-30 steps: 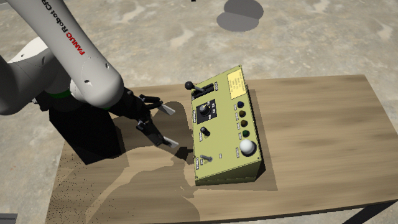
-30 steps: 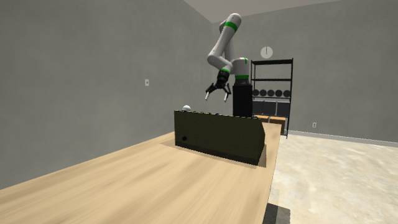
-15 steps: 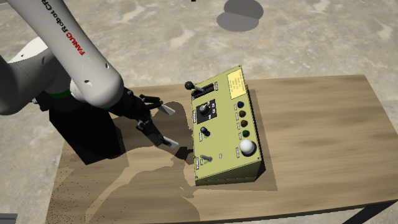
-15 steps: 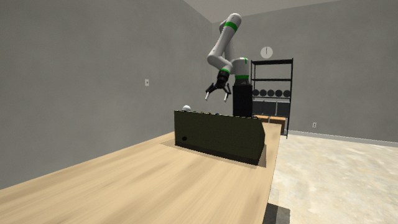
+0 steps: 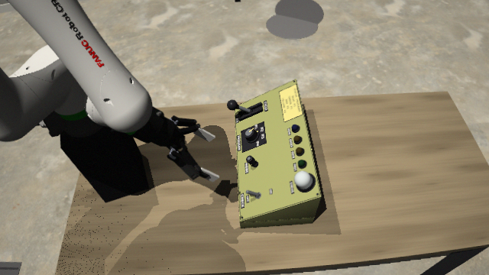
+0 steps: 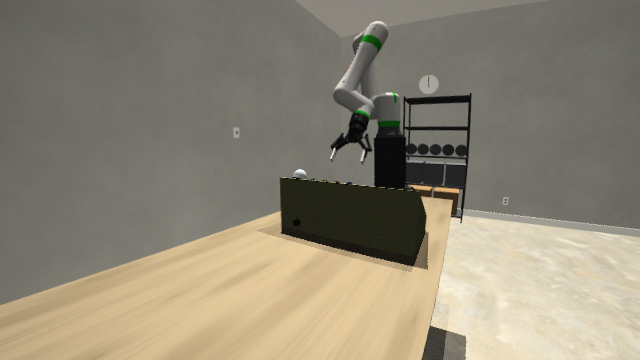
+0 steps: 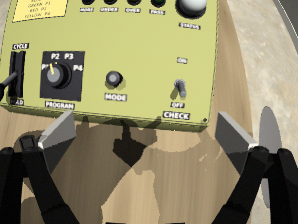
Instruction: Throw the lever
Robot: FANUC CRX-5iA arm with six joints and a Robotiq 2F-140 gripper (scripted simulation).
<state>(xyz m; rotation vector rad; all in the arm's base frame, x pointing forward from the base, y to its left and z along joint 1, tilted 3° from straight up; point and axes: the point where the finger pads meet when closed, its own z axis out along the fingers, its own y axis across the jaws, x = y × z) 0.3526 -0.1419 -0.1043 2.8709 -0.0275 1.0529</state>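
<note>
Now: hand 29 cm to the right of the lever, 13 cm short of it and 12 cm above it. Also, from my hand: olive console: 17 cm ahead, 15 cm below, 10 cm to the left; then toggle switch: 14 cm below, 11 cm ahead, 7 cm to the right; then rotary selector: 17 cm to the left, 16 cm ahead, 13 cm below.
</note>
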